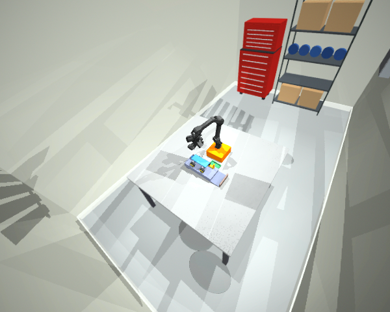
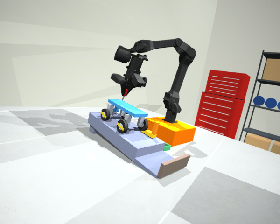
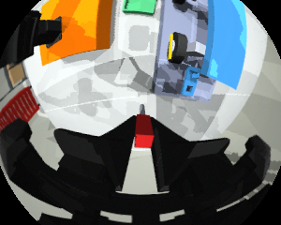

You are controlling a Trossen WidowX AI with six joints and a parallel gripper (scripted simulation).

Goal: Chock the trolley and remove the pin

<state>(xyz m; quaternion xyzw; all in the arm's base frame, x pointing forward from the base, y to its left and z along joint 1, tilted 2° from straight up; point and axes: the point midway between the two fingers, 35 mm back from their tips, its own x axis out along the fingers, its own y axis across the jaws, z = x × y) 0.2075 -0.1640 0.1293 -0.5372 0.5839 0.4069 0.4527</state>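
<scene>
My gripper tip is now 24 cm to the right of the yellow chock, 9 cm above it and 7 cm short of it. Round my gripper tip: grey-blue ramp (14 cm to the left, 13 cm below, 11 cm ahead); stop pin (right at my gripper tip); trolley (13 cm to the left, 11 cm ahead, 6 cm below).
</scene>
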